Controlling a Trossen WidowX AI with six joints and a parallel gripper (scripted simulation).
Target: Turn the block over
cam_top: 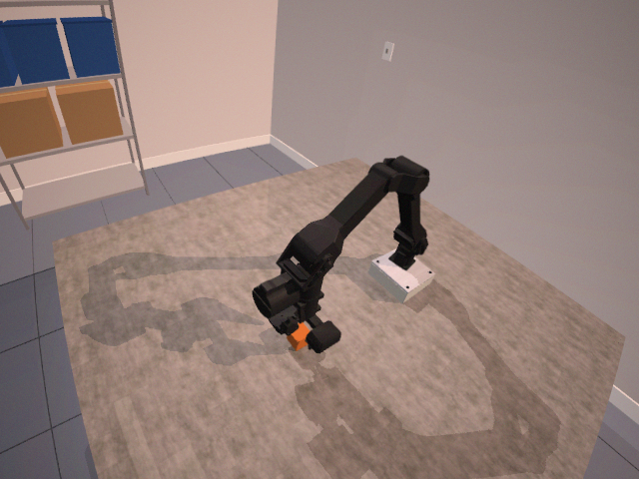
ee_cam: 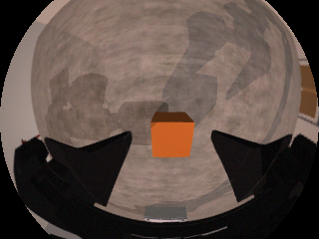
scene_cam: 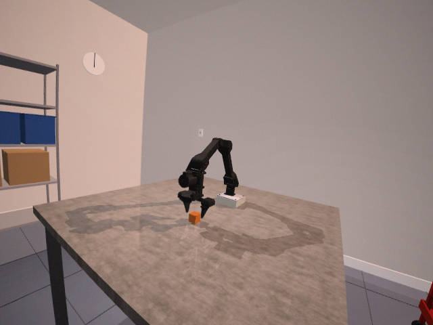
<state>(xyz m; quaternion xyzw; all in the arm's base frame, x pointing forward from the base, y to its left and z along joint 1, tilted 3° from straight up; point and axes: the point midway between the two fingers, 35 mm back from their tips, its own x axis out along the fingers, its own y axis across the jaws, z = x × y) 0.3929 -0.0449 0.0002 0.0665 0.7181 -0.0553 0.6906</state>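
Right now my gripper tip is 10 mm past the orange block and 10 mm above it.
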